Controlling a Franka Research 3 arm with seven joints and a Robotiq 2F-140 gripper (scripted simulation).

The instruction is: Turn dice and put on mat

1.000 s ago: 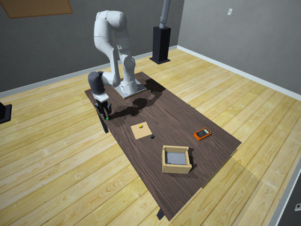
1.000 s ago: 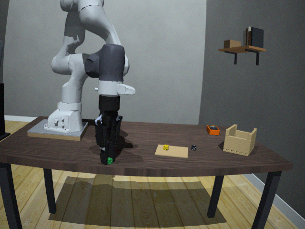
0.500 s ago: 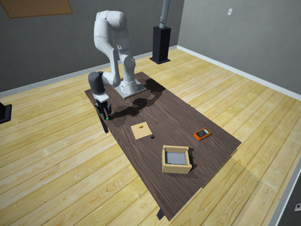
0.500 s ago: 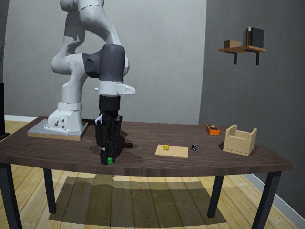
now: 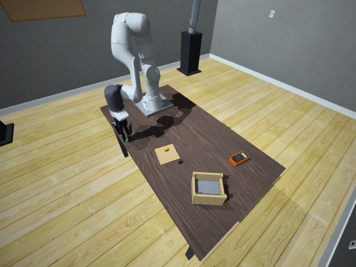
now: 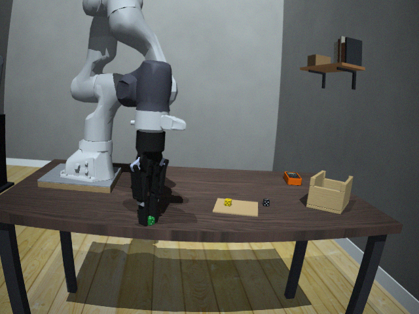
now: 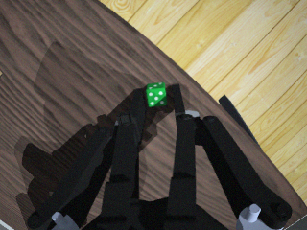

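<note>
Right now the green die is 1 cm ahead of my hand and 3 cm below it. From my hand the other things lie so: yellow die 24 cm ahead, 19 cm to the left, 2 cm below; black die 38 cm ahead, 21 cm to the left, 3 cm below; tan mat 27 cm ahead, 18 cm to the left, 4 cm below.
</note>
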